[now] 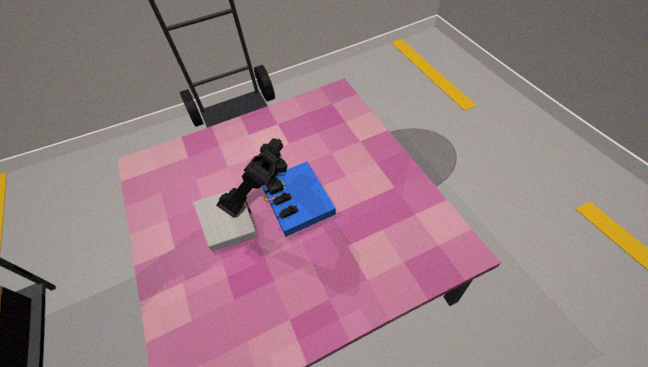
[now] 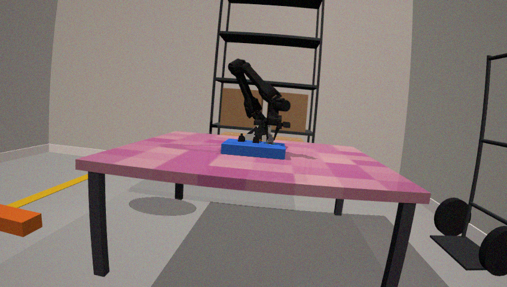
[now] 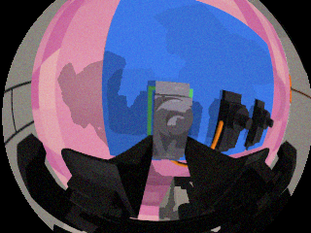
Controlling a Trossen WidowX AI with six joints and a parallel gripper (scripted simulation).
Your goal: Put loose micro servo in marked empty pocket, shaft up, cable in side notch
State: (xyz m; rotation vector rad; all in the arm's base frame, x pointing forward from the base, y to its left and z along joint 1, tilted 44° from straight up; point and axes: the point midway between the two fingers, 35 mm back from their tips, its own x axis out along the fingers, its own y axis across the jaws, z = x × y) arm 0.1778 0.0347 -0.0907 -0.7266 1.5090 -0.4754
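The green marking lies 50 mm ahead of my gripper tip, 10 mm to the left of it and 20 mm below it. The rest, counted from my gripper tip: blue deck 130 mm ahead, 60 mm to the right, 40 mm below.
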